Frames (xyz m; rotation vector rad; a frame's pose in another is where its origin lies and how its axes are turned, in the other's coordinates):
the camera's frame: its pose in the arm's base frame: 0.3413 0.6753 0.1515 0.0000 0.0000 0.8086
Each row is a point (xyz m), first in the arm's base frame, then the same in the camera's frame.
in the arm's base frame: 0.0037 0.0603 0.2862
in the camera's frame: -0.6780 -0.1805 0.1347
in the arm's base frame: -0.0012 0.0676 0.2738
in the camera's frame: -0.6761 -0.1719 0.1223
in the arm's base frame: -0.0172 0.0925 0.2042
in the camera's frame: -0.6691 -0.1431 0.0527
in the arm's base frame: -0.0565 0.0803 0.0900
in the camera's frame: -0.7051 -0.1231 -0.0615
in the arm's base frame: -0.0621 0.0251 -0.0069
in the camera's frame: -0.7489 -0.1572 -0.1584
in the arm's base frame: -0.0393 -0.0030 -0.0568
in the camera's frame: -0.7534 -0.1931 -0.2083
